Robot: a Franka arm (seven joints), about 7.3 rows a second.
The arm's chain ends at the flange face. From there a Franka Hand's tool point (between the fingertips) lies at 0.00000 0.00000 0.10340 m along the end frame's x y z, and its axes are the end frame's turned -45 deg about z.
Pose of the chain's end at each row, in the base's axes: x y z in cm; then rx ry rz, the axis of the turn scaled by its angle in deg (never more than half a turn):
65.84 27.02 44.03 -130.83 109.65 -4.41
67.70 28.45 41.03 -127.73 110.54 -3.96
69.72 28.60 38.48 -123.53 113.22 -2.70
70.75 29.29 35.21 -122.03 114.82 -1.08
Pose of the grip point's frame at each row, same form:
67.31 27.95 33.84 -164.39 51.73 -9.44
69.36 29.63 30.89 -161.85 53.76 -10.00
71.46 30.02 28.39 -158.78 57.81 -9.55
72.37 30.82 25.11 -157.66 59.75 -8.04

